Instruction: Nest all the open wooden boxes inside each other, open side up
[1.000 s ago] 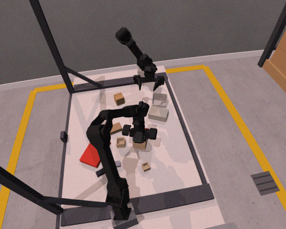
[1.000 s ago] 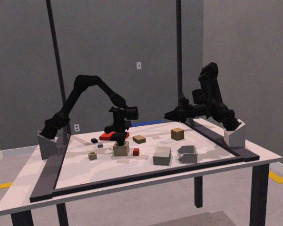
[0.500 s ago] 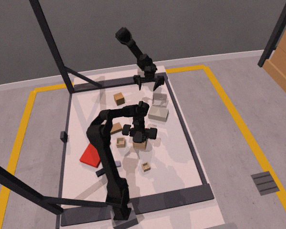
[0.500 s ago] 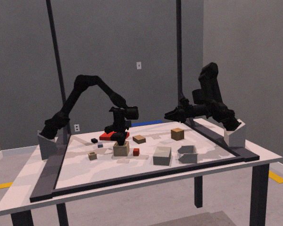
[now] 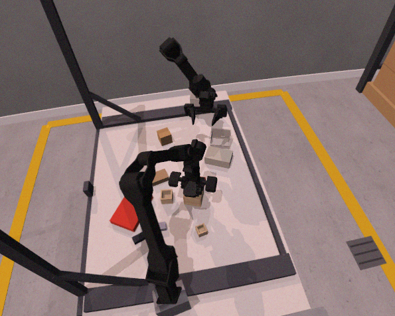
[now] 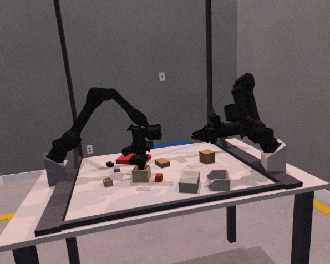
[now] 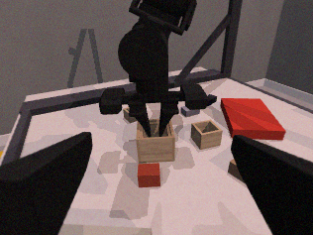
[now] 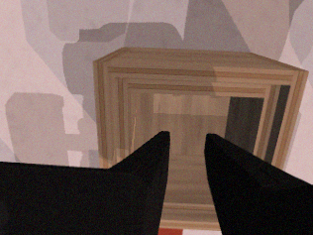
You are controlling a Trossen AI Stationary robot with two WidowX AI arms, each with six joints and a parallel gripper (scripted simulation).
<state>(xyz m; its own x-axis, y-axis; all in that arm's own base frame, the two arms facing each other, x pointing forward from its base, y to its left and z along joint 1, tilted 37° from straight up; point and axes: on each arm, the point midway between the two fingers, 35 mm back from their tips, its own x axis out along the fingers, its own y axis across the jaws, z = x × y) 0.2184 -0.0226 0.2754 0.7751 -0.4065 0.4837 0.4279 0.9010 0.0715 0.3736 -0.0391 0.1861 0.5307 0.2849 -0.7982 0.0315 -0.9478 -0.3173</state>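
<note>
Right now my right hand is 8 cm to the right of the red cube, 6 cm above it and 2 cm short of it. From my right hand the other things lie so: grey closed block: 22 cm to the left, 9 cm ahead, 5 cm below; red slab: 25 cm behind, 8 cm to the right, 6 cm below; flat brown block: 17 cm behind, 9 cm to the left, 6 cm below.
Right now my left hand is 8 cm short of the grey open box, 6 cm to the right of it and 18 cm above it. Round my left hand: grey closed block (7 cm ahead, 6 cm to the right, 19 cm below); then red cube (19 cm to the right, 20 cm below); then brown cube (21 cm behind, 6 cm to the left, 18 cm below).
</note>
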